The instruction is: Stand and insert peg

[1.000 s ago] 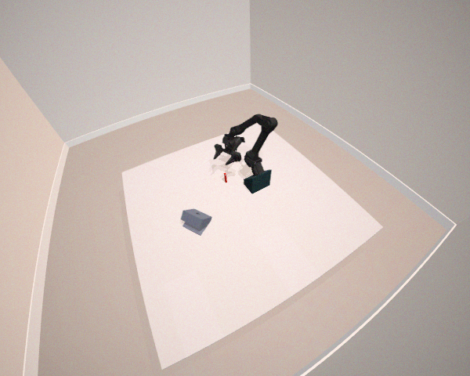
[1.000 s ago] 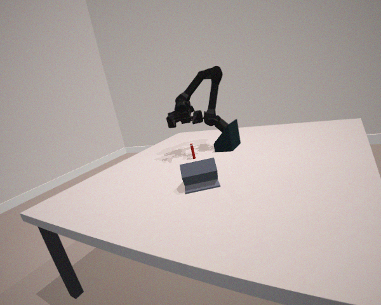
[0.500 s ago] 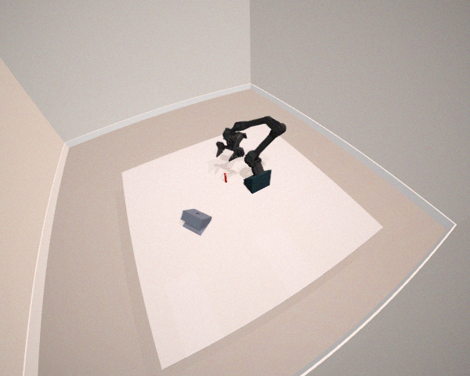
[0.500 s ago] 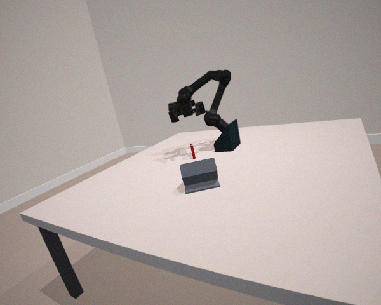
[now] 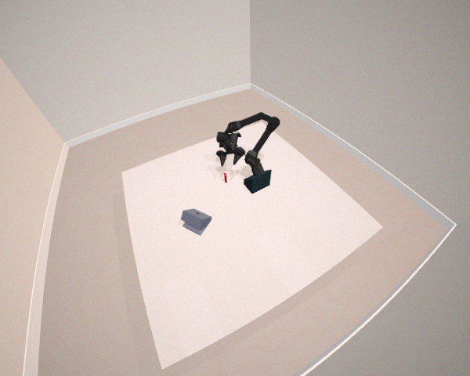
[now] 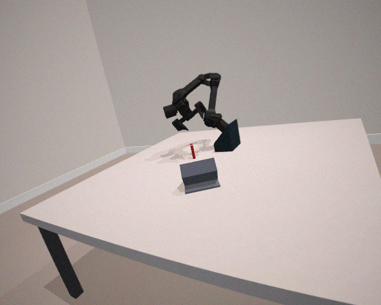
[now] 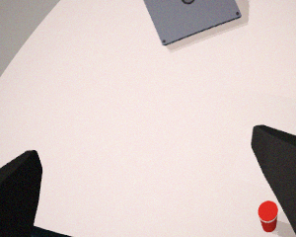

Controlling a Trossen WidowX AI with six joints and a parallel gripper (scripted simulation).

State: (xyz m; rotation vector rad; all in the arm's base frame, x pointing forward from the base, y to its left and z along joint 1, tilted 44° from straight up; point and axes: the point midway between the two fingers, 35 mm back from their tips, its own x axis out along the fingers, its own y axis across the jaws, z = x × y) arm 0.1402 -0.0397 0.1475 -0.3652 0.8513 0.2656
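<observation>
Now: gripper tip 120 mm above the red peg and 40 mm to the left of it. From my gripper tip the other things lie so: grey sloped panel: 310 mm ahead, 140 mm below, 110 mm to the left.
</observation>
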